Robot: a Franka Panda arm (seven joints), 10 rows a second.
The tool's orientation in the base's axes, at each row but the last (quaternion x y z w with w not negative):
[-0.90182 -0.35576 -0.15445 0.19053]
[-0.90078 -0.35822 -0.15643 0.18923]
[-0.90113 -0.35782 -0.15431 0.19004]
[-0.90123 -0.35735 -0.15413 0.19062]
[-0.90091 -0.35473 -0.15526 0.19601]
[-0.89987 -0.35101 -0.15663 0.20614]
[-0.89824 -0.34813 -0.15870 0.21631]
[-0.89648 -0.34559 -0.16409 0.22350]
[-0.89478 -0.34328 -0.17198 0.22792]
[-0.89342 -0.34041 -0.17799 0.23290]
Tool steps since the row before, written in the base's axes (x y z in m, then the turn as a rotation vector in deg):
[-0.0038 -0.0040 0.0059 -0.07 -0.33 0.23]
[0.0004 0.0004 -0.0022 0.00 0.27 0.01]
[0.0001 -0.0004 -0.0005 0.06 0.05 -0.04]
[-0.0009 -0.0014 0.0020 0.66 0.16 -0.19]
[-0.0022 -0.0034 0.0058 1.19 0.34 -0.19]
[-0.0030 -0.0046 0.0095 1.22 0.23 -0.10]
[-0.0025 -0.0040 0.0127 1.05 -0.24 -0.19]
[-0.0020 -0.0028 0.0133 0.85 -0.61 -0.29]
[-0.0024 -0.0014 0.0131 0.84 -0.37 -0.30]
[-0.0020 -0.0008 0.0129 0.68 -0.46 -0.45]
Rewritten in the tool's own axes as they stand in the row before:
[-0.0025 -0.0013 -0.0075 -0.15 0.12 -0.36]
[-0.0004 0.0005 0.0022 0.16 -0.18 0.11]
[-0.0004 0.0005 0.0003 0.05 0.02 0.07]
[-0.0006 -0.0002 -0.0025 0.48 0.40 0.33]
[-0.0011 -0.0007 -0.0070 0.95 0.65 0.49]
[-0.0007 -0.0015 -0.0109 0.95 0.72 0.36]
[0.0015 -0.0026 -0.0132 0.53 0.94 0.18]
[0.0030 -0.0034 -0.0130 0.14 1.08 0.05]
[0.0036 -0.0045 -0.0121 0.25 0.91 0.18]
[0.0043 -0.0047 -0.0114 0.02 0.91 0.23]

